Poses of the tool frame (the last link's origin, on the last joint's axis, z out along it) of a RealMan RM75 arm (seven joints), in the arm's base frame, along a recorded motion.
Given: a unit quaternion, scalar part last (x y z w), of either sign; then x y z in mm.
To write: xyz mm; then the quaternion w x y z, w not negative. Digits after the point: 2 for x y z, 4 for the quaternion.
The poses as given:
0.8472 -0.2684 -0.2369 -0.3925 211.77 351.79 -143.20
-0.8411 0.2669 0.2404 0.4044 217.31 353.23 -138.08
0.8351 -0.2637 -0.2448 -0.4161 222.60 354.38 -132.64
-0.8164 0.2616 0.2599 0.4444 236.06 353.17 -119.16
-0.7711 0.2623 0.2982 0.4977 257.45 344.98 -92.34
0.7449 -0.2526 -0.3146 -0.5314 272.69 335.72 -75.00
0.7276 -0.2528 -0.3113 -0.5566 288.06 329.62 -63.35
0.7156 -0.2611 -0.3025 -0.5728 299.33 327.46 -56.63
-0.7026 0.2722 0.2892 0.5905 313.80 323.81 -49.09
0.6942 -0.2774 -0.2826 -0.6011 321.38 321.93 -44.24
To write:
211.77 351.79 -143.20 0.3925 -0.8472 0.2684 0.2369
217.31 353.23 -138.08 0.4044 -0.8411 0.2669 0.2404
222.60 354.38 -132.64 0.4161 -0.8351 0.2637 0.2448
236.06 353.17 -119.16 0.4444 -0.8164 0.2616 0.2599
257.45 344.98 -92.34 0.4977 -0.7711 0.2623 0.2982
272.69 335.72 -75.00 0.5314 -0.7449 0.2526 0.3146
288.06 329.62 -63.35 0.5566 -0.7276 0.2528 0.3113
299.33 327.46 -56.63 0.5728 -0.7156 0.2611 0.3025
313.80 323.81 -49.09 0.5905 -0.7026 0.2722 0.2892
321.38 321.93 -44.24 0.6011 -0.6942 0.2774 0.2826

